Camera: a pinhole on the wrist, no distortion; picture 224 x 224 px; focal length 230.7 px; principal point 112.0 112.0 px. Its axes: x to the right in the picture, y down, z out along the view. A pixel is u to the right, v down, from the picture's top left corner.
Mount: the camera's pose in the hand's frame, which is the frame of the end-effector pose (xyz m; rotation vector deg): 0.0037 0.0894 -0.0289 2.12 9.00 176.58
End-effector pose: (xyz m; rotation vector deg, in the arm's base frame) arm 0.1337 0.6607 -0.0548 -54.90 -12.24 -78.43
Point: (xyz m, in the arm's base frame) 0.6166 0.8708 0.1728
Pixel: 74.3 37.1
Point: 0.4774 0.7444 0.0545
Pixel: 55.0 11.2
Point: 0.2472 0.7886 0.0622
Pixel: 107.5 190.2
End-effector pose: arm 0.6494 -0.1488 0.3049 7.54 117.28 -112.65
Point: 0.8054 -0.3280 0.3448
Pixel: outside the picture
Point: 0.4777 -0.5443 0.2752
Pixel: outside the picture
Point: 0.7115 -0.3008 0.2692
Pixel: 153.7 198.1
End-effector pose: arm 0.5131 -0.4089 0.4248 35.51 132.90 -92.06
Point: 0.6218 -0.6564 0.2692
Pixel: 177.7 126.7
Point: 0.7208 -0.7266 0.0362
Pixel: 161.9 23.8
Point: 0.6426 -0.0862 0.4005
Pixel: behind the camera
